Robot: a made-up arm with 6 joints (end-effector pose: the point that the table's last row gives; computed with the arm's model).
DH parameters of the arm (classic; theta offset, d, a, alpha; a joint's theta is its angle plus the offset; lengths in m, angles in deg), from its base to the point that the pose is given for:
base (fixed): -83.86 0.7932 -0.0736 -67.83
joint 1: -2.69 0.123 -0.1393 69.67
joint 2: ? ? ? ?
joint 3: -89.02 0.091 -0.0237 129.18
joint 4: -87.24 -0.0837 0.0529 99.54
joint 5: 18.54 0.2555 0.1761 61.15
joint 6: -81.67 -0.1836 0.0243 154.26
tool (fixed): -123.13 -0.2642 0 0
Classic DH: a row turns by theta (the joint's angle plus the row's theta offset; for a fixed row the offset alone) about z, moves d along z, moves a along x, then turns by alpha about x.
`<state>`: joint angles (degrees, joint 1 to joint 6).
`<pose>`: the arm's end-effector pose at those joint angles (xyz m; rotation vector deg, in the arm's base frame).
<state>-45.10 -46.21 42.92 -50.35 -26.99 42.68</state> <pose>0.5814 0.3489 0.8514 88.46 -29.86 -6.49</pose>
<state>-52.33 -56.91 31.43 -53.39 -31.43 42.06</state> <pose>0.5325 0.3534 0.8519 71.56 -43.25 6.79</pose>
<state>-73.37 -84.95 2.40 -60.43 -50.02 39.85</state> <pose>0.5132 0.2988 0.6762 2.93 -64.58 38.13</pose>
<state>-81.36 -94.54 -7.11 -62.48 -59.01 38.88</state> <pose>0.5529 0.1986 0.6177 -27.62 -65.36 46.35</pose>
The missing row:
joint 2: -55.98 -0.2464 -0.147 87.91
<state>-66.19 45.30 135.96 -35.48 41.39 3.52</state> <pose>0.2642 -0.2427 0.1335 28.08 -35.37 -100.02</pose>
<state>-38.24 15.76 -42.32 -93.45 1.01 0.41</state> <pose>-0.1037 0.4720 0.6856 107.89 33.04 75.73</pose>
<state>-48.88 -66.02 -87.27 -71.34 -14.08 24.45</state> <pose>0.1350 0.3124 0.2750 11.63 -26.78 105.45</pose>
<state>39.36 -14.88 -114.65 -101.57 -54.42 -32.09</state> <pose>-0.2706 0.7351 0.7914 23.62 111.83 -104.97</pose>
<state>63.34 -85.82 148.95 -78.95 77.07 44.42</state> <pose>0.0247 0.7621 0.8896 62.09 -61.30 84.12</pose>
